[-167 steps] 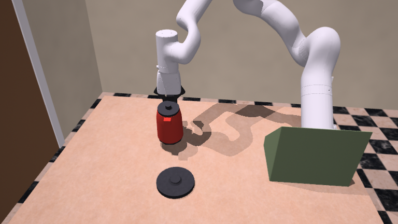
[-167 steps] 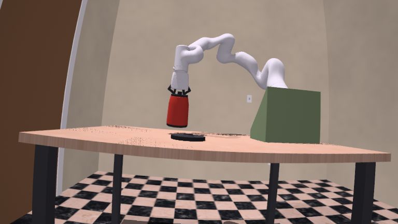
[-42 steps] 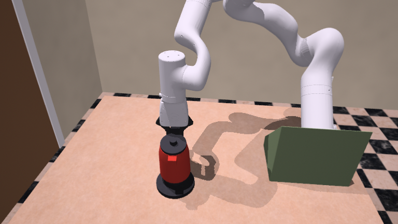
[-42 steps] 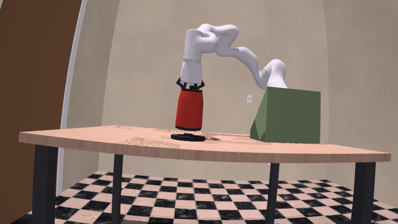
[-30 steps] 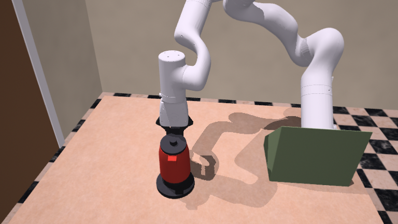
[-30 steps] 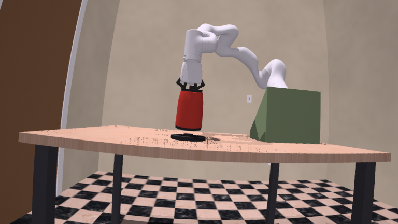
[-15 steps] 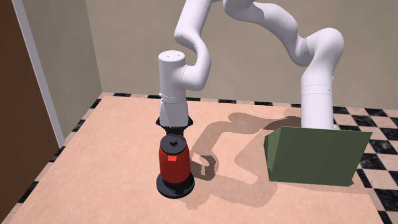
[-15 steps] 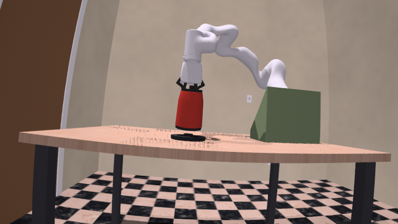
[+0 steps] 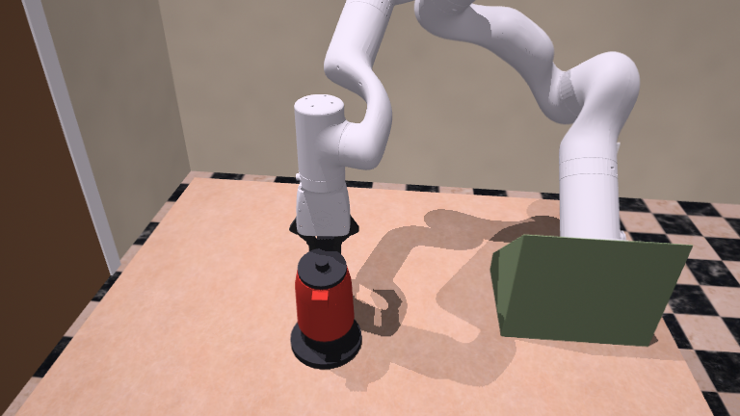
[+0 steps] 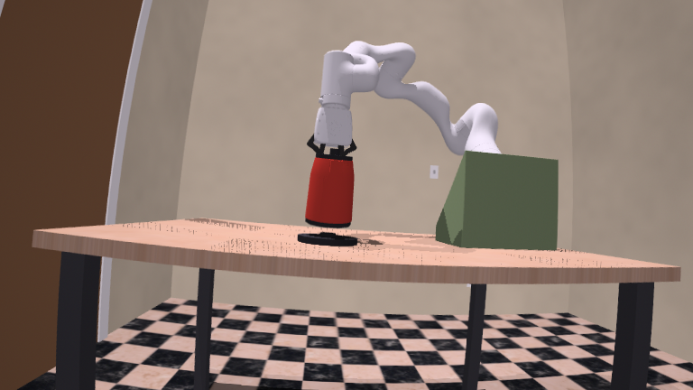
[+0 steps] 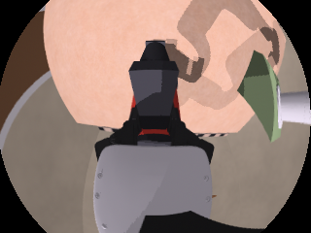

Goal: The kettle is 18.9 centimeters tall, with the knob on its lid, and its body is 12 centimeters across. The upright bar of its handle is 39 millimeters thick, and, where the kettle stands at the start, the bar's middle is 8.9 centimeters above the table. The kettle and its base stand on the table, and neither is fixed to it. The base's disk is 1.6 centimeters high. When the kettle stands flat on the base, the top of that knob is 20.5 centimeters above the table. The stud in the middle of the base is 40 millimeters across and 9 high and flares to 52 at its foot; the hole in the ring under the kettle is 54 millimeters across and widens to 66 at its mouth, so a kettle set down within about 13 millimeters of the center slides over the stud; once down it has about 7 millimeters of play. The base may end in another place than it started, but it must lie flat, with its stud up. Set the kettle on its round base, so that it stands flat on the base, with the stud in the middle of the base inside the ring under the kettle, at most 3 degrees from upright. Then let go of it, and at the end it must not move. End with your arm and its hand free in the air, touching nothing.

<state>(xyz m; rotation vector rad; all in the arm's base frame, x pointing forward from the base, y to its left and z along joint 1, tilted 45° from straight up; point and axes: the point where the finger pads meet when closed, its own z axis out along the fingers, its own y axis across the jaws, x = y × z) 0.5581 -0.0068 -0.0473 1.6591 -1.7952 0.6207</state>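
My gripper is now 20 mm to the right of the red kettle and 60 mm above it. Also, from my hand: round kettle base 60 mm to the left, 190 mm below.
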